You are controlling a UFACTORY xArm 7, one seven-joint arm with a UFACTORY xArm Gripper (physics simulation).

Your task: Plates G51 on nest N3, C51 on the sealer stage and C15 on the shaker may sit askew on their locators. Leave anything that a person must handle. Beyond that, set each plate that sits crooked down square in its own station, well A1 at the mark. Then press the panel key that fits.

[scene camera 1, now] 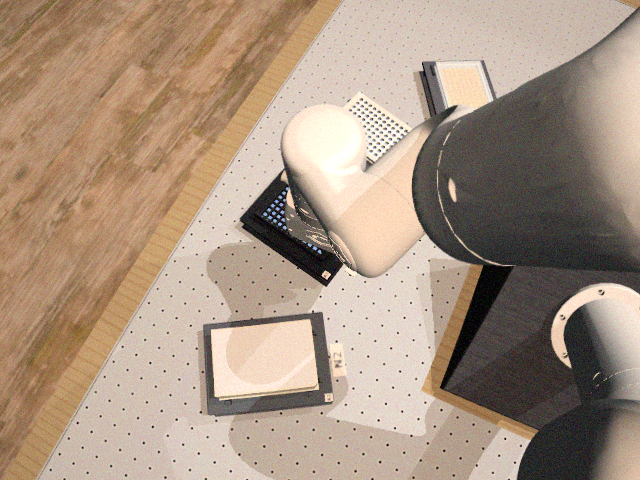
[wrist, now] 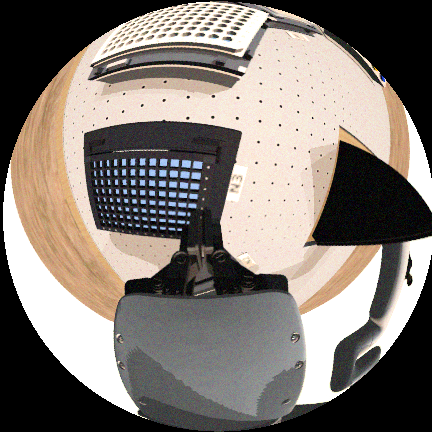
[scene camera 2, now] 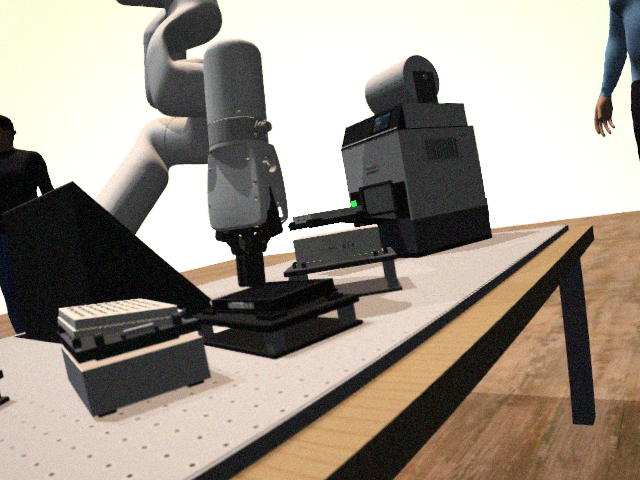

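Observation:
Plate G51 (scene camera 1: 275,210) (scene camera 2: 305,290) (wrist: 145,190), black with blue wells, lies on the dark nest N3 (scene camera 1: 289,249) (scene camera 2: 310,313) (wrist: 160,131). The arm hides part of it in scene camera 1; its exact seating is hard to tell. My gripper (scene camera 2: 251,283) (wrist: 201,221) is shut and empty, upright, its tips low over the plate's edge near the A1 corner; contact is unclear. White plate C15 (scene camera 1: 379,124) (scene camera 2: 118,311) (wrist: 185,30) lies on the shaker (scene camera 2: 149,366); whether it is level is unclear. The sealer stage (scene camera 2: 325,217) is extended; C51 is not clearly distinguishable there.
A pale plate (scene camera 1: 263,356) (scene camera 2: 338,245) lies on nest N2 (scene camera 1: 324,372) (scene camera 2: 330,266). Another plate (scene camera 1: 465,85) lies at the back. The sealer (scene camera 2: 439,180) stands beyond N2. A black sloped block (scene camera 1: 496,335) (scene camera 2: 77,258) (wrist: 370,200) flanks the nests. Two people stand behind the table.

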